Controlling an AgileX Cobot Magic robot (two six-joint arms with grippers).
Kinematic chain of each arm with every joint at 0, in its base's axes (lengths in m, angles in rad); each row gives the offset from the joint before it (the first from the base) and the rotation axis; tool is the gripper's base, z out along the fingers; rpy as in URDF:
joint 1: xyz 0 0 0.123 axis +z
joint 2: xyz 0 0 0 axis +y
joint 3: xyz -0.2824 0 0.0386 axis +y
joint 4: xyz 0.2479 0 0.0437 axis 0.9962 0 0.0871
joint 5: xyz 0 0 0 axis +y
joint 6: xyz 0.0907 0 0.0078 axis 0.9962 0 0.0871
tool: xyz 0 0 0 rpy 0 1.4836 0
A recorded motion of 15 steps. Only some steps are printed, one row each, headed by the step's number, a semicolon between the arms.
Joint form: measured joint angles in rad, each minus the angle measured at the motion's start. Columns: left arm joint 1, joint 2, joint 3, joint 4, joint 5, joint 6; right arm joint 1, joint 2, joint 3, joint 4, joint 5, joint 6.
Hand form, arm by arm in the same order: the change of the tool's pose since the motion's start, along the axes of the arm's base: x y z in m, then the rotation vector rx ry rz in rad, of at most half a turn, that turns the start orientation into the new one. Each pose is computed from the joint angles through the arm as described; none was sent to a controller.
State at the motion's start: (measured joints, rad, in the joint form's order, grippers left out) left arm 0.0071 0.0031 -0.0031 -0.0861 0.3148 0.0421; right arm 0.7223 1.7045 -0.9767 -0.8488 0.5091 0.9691
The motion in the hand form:
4: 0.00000 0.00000 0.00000 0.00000 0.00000 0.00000; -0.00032 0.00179 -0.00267 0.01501 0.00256 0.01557
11: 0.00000 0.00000 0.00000 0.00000 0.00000 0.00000; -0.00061 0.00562 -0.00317 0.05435 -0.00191 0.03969
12: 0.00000 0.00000 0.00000 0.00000 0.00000 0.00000; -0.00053 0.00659 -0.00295 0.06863 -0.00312 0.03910
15: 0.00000 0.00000 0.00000 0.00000 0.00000 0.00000; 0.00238 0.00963 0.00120 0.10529 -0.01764 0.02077
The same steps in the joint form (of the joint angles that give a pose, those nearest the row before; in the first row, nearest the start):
4: 0.0000 0.0000 0.0000 0.0000 0.0000 0.0000; -0.0003 0.0047 0.0059 0.0000 -0.0277 0.0009
11: 0.0000 0.0000 0.0000 0.0000 0.0000 0.0000; -0.0003 0.0054 0.0103 0.0018 -0.0768 0.0063
12: 0.0000 0.0000 0.0000 0.0000 0.0000 0.0000; -0.0003 0.0054 0.0102 0.0017 -0.0878 0.0155
15: 0.0000 0.0000 0.0000 0.0000 0.0000 0.0000; -0.0003 0.0069 -0.0055 -0.0112 -0.0985 0.0586

